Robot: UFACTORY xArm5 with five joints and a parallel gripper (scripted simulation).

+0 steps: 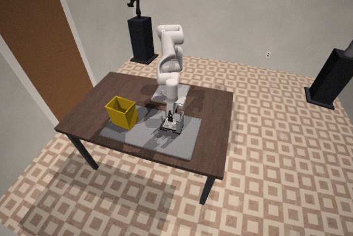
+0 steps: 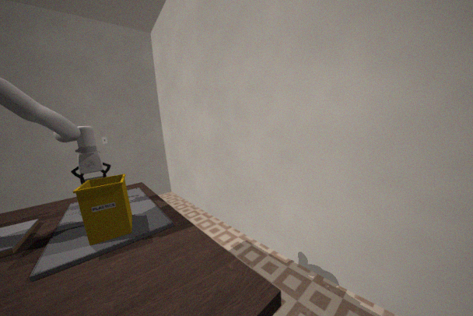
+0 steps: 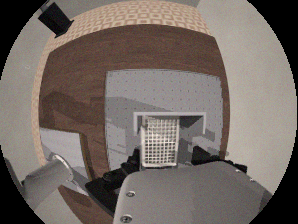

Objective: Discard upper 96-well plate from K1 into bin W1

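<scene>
My hand is 9 cm above the white 96-well plate. The rest, counted from my hand: yellow plastics bin W1: 37 cm to the right, 9 cm ahead, 4 cm below.
</scene>
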